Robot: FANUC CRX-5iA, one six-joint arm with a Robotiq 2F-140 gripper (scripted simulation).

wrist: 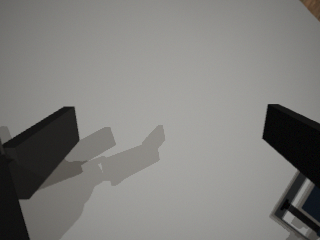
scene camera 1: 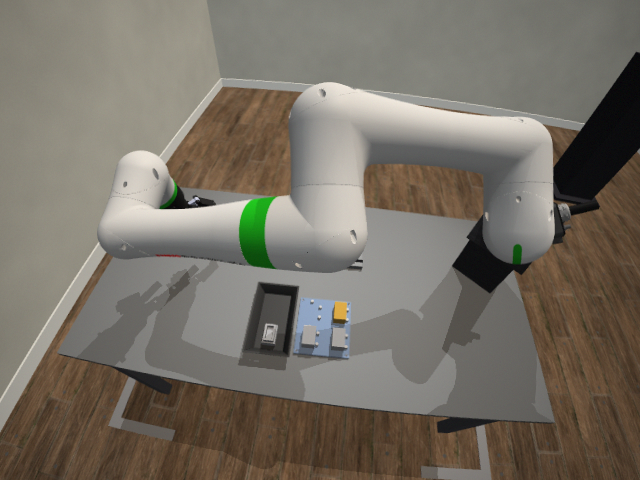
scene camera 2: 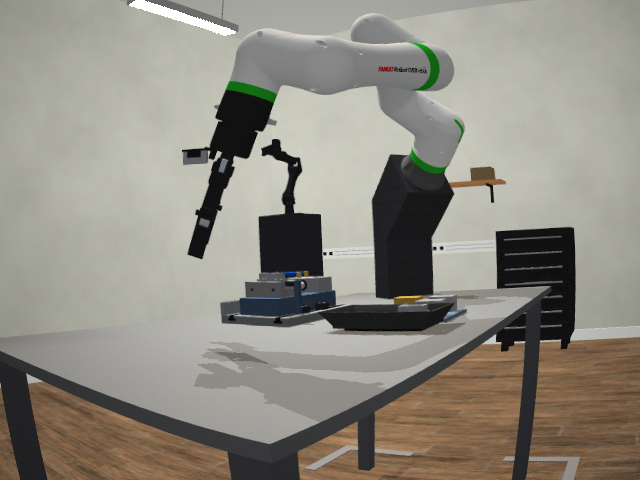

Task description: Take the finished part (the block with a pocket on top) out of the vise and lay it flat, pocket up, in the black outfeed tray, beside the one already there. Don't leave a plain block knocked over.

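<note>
From scene camera 1 there's a light blue fixture plate (scene camera 1: 308, 313), and scene camera 2 gives you my gripper (scene camera 2: 198, 248). The wrist view has my gripper (wrist: 171, 122) in it as well.
</note>
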